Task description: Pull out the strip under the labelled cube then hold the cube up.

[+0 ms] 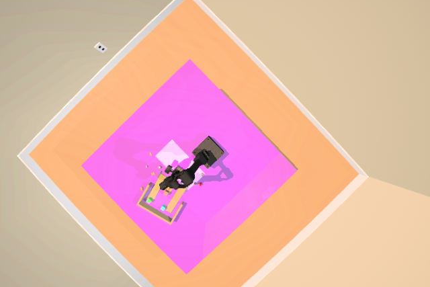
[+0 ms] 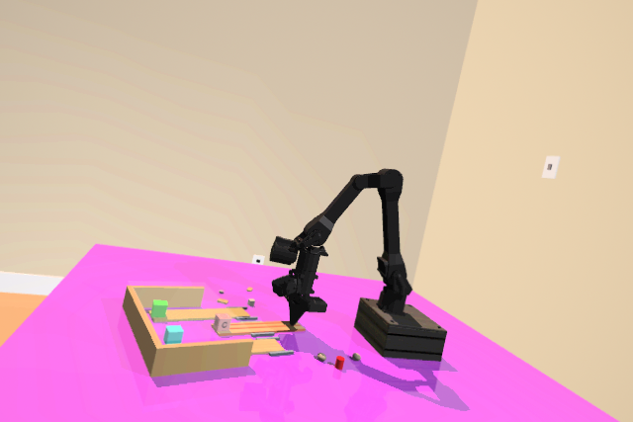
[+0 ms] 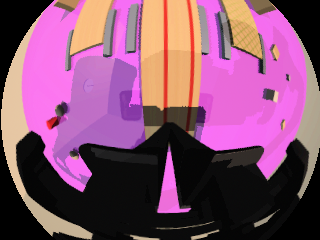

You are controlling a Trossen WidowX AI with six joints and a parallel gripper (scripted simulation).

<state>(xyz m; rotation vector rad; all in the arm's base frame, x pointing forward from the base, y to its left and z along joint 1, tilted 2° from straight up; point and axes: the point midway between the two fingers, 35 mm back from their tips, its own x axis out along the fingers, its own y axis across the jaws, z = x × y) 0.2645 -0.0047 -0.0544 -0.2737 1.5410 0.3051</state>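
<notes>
My gripper tip is now 19 cm short of the labelled cube, 8 cm to the right of it and 2 cm below it. Also, from my gripper tip: red peg 8 cm behind, 19 cm to the left, 1 cm above.
</notes>
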